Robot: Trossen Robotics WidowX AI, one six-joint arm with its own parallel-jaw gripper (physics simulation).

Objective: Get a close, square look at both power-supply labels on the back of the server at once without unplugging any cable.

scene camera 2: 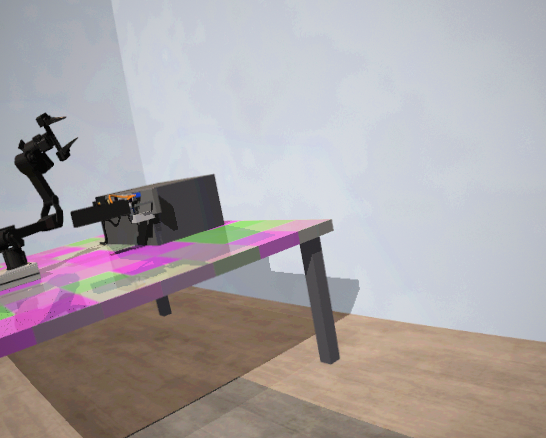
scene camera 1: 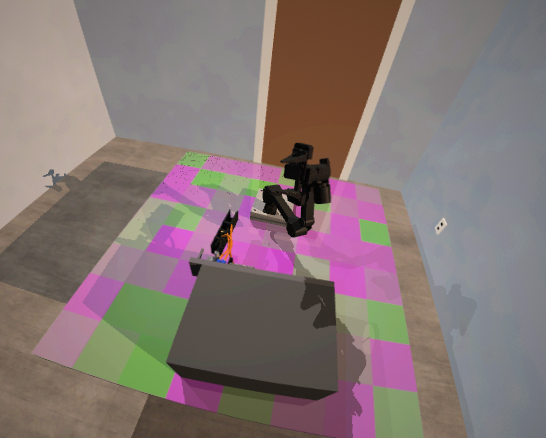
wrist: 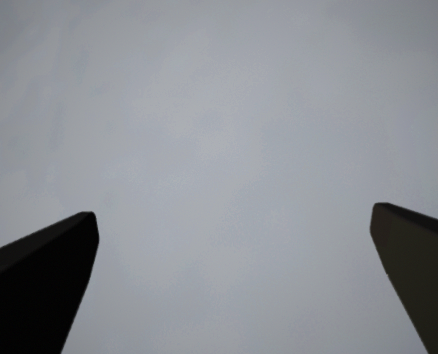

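Pixels of known places: gripper, fingertip midpoint: (scene camera 2: 72,127) (scene camera 1: 279,177) (wrist: 235,222); arm's base, link origin: (scene camera 2: 17,266) (scene camera 1: 270,209).
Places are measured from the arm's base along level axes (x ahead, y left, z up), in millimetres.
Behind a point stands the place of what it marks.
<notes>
The server, a dark grey box (scene camera 1: 260,325) {y 85, x 632, z 158 mm} (scene camera 2: 190,205) {y -136, x 642, z 62 mm}, sits on the table. Its back, with the cables, faces the arm's side. Orange cables (scene camera 1: 230,243) {y -95, x 342, z 112 mm} run beside a black folding bracket (scene camera 1: 218,240) {y -143, x 342, z 113 mm} (scene camera 2: 100,214) {y -150, x 282, z 112 mm} that sticks out from one end of the back. A blue part (scene camera 1: 220,260) {y -95, x 449, z 151 mm} (scene camera 2: 138,195) {y -107, x 454, z 142 mm} shows there too. The power-supply labels cannot be made out in any view. My gripper (scene camera 2: 71,128) {y 46, x 316, z 437 mm} (wrist: 235,222) {y 46, x 316, z 437 mm} is open and empty, raised above the server's height and apart from it. In the wrist view a plain wall shows between the fingers, without the server.
The arm's pale base (scene camera 1: 267,215) {y -4, x 44, z 0 mm} (scene camera 2: 22,276) {y -90, x -7, z -23 mm} stands on the pink and green chequered table (scene camera 1: 375,233) {y 572, x -46, z -48 mm} (scene camera 2: 280,245) {y -639, x 619, z -70 mm}, on the server's back side. The bracket juts out between server and base level. A brown door (scene camera 1: 325,75) and blue-grey walls (scene camera 1: 175,65) surround the table.
</notes>
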